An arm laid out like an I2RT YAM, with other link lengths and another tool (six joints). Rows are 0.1 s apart.
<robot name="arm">
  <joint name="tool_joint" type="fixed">
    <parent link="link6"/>
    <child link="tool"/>
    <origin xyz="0.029 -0.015 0.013" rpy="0 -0.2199 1.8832"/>
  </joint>
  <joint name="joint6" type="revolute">
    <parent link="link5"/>
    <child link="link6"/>
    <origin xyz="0 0.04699 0.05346" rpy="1.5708 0 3.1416"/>
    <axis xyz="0 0 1"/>
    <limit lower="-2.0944" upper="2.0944"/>
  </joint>
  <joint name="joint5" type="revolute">
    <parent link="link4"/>
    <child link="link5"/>
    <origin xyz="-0.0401 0.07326 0.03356" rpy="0 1.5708 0"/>
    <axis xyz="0 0 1"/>
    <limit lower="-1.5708" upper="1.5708"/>
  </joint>
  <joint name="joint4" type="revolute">
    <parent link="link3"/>
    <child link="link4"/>
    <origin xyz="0.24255 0.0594 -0.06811" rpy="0 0 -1.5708"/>
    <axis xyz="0 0 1"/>
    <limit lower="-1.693" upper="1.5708"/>
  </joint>
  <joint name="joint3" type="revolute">
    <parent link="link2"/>
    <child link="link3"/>
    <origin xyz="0 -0.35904 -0.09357" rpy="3.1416 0 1.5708"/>
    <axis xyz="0 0 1"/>
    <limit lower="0" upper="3.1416"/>
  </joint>
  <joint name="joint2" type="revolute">
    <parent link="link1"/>
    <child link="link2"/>
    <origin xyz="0.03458 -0.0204 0.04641" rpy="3.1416 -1.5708 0"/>
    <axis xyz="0 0 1"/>
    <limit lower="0" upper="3.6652"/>
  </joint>
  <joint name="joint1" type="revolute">
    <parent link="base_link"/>
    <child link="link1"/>
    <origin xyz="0 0 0.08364" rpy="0 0 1.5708"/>
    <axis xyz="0 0 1"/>
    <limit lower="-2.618" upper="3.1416"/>
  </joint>
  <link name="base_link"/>
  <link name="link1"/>
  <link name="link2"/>
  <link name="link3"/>
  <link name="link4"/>
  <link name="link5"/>
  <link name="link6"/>
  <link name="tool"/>
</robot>
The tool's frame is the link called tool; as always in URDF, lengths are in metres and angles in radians.
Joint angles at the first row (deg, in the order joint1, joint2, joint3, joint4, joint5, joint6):
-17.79 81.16 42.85 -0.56 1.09 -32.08
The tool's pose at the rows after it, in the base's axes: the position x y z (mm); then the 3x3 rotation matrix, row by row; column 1 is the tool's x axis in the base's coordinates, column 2 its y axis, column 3 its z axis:
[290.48 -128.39 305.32], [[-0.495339 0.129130 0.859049], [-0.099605 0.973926 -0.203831], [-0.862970 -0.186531 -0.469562]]
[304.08 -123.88 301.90], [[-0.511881 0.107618 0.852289], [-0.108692 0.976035 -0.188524], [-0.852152 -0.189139 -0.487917]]
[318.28 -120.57 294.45], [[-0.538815 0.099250 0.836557], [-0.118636 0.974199 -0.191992], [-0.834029 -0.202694 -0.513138]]
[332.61 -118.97 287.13], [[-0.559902 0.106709 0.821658], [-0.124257 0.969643 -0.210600], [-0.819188 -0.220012 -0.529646]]
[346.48 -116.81 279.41], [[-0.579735 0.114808 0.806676], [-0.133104 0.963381 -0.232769], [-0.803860 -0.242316 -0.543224]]
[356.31 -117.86 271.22], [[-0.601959 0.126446 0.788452], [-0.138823 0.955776 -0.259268], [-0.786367 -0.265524 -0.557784]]
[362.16 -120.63 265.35], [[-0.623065 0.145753 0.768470], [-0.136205 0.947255 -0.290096], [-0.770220 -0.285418 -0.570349]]
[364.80 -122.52 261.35], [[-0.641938 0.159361 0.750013], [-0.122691 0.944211 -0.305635], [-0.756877 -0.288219 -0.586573]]
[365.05 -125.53 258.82], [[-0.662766 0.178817 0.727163], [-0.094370 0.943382 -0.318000], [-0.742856 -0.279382 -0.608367]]
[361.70 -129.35 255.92], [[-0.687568 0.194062 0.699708], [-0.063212 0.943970 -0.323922], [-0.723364 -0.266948 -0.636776]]
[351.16 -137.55 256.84], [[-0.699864 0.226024 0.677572], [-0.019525 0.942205 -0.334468], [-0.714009 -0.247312 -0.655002]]
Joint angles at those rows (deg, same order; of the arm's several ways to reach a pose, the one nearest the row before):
-16.32 83.20 44.23 -1.31 0.38 -31.73
-14.76 85.40 45.77 -1.83 0.99 -31.64
-13.30 88.18 47.10 -2.03 2.68 -31.50
-12.10 91.07 48.49 -1.70 4.88 -30.99
-10.89 93.89 49.82 -1.26 7.28 -30.59
-10.44 96.32 50.79 -0.99 9.38 -30.50
-10.37 98.03 51.63 -1.25 11.37 -30.16
-10.39 99.04 52.35 -2.32 12.29 -29.39
-10.67 99.65 53.22 -4.36 12.74 -28.02
-11.26 99.87 53.69 -6.84 12.68 -26.86
-12.82 98.89 53.37 -8.87 12.10 -25.64

